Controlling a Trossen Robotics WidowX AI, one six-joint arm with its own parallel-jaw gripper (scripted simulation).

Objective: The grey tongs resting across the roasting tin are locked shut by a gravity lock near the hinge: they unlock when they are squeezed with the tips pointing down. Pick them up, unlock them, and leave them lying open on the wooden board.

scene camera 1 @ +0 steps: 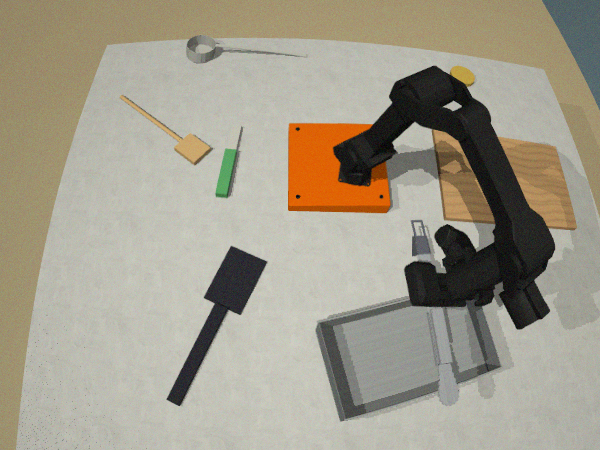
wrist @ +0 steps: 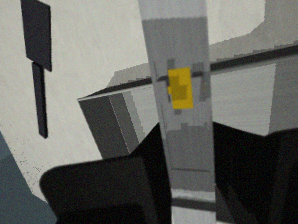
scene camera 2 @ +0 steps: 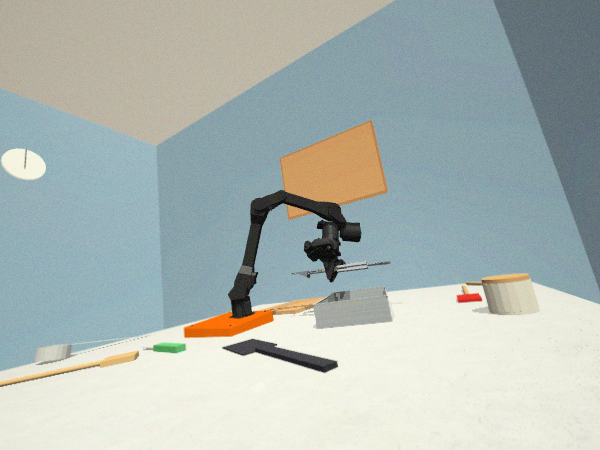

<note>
The pictures show: my gripper, a lidded canister, a wooden spatula and a black spatula.
My gripper also shows in the wrist view and in scene camera 2.
</note>
